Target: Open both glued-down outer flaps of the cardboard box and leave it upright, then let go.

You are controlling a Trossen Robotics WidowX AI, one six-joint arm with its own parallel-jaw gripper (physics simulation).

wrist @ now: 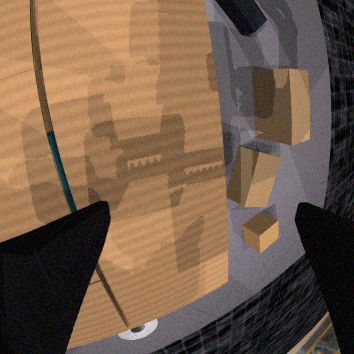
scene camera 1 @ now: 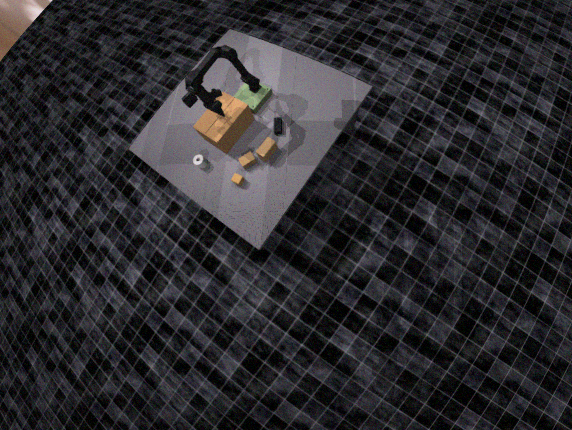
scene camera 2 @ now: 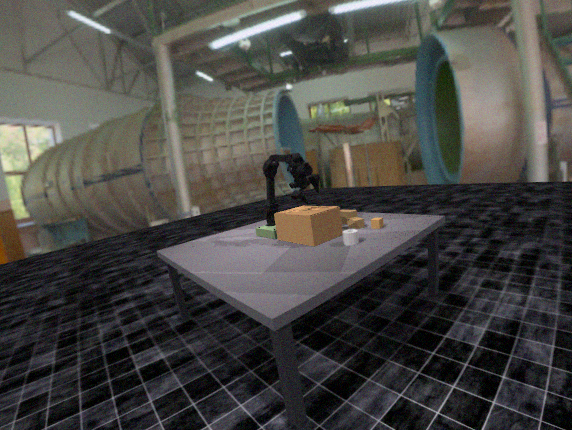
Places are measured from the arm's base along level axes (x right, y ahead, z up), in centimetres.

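Pixels of known places: gripper, fingertip midpoint: (wrist: 206, 212) (scene camera 1: 222, 115) (scene camera 2: 313, 198); arm's base, link origin: (scene camera 1: 255, 88) (scene camera 2: 272, 224).
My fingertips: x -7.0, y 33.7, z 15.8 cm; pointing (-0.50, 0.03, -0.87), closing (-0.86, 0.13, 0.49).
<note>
For each thing: its top centre in the pictures, then the offset to it from my fingertips. Level surfaces: height alone.
- cardboard box, top centre: (wrist: 66, 191) (scene camera 2: 305, 209) (scene camera 1: 219, 115) dx +5.7, dy -0.9, dz -5.4 cm
- teal strip, top centre: (wrist: 65, 182) dx +5.7, dy -0.9, dz -7.1 cm
- black block, top centre: (scene camera 1: 277, 124) dx -22.8, dy -19.2, dz -17.6 cm
- white roll, top centre: (wrist: 137, 327) (scene camera 2: 350, 231) (scene camera 1: 198, 159) dx +5.3, dy +28.3, dz -14.9 cm
- grey table, surface height: dz -20.9 cm
The cardboard box (scene camera 1: 225, 125) (scene camera 2: 309, 226) (wrist: 165, 100) stands upright on the table. Its two outer flaps lie flat and closed over the top, meeting at a long dark seam. In the wrist view a teal strip (wrist: 60, 167) shows in part of that seam. My gripper (scene camera 1: 223, 113) (wrist: 206, 212) is open and empty, above the box top. In the wrist view the left finger overlaps the seam and the right finger shows out past the box's right edge. In the scene camera 2 view the arm's hand is apart from the box, above it.
A green base plate (scene camera 1: 257, 100) (scene camera 2: 266, 231) sits beside the box at the arm's foot. Three small cardboard blocks (scene camera 1: 266, 149) (wrist: 300, 107), a black block (scene camera 1: 278, 126) (wrist: 242, 15) and a white roll (scene camera 2: 351, 238) (wrist: 150, 328) stand around the box on the grey table (scene camera 1: 325, 85) (scene camera 2: 225, 270).
</note>
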